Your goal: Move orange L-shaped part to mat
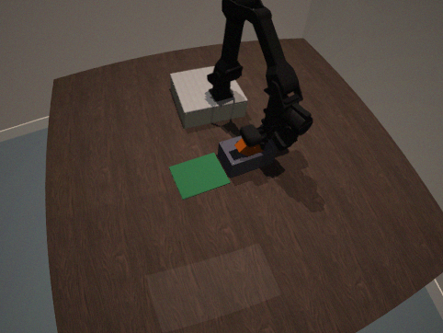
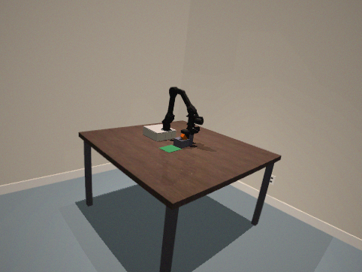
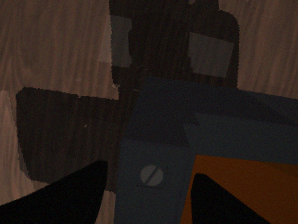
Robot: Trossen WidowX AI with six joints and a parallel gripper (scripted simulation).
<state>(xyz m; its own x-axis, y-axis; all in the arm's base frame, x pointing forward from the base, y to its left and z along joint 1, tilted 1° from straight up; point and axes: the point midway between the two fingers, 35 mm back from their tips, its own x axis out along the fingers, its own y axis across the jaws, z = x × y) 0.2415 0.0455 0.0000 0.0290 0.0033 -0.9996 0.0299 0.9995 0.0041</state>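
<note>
The orange L-shaped part is 50 mm to the right of my gripper tip, 10 mm behind it and 10 mm above it. Also, from my gripper tip: green mat (220 mm to the right, 50 mm below, 10 mm behind).
</note>
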